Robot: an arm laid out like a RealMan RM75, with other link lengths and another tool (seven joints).
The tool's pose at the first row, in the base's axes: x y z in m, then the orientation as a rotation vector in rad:
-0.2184, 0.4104, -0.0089, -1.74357, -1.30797, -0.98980
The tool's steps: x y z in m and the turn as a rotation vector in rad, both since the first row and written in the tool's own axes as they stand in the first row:
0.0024, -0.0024, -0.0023, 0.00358, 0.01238, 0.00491
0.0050, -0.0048, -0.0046, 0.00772, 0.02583, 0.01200
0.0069, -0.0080, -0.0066, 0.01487, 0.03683, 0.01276
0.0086, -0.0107, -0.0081, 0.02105, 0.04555, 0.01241
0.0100, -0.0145, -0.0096, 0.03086, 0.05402, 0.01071
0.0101, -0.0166, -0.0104, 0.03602, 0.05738, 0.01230
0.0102, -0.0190, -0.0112, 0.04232, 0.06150, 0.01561
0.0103, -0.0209, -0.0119, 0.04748, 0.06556, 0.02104
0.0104, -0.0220, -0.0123, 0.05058, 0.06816, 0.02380
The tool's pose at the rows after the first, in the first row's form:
-0.2206, 0.4099, -0.0055, -1.73456, -1.29635, -0.99342
-0.2228, 0.4094, -0.0019, -1.72542, -1.28207, -0.99610
-0.2259, 0.4091, 0.0010, -1.71267, -1.27645, -0.99802
-0.2284, 0.4090, 0.0034, -1.70172, -1.27306, -0.99962
-0.2321, 0.4091, 0.0057, -1.68759, -1.27214, -0.99882
-0.2342, 0.4089, 0.0064, -1.68216, -1.26991, -0.99621
-0.2366, 0.4087, 0.0071, -1.67619, -1.26583, -0.99228
-0.2386, 0.4086, 0.0077, -1.67214, -1.25941, -0.98805
-0.2397, 0.4085, 0.0080, -1.66934, -1.25594, -0.98591

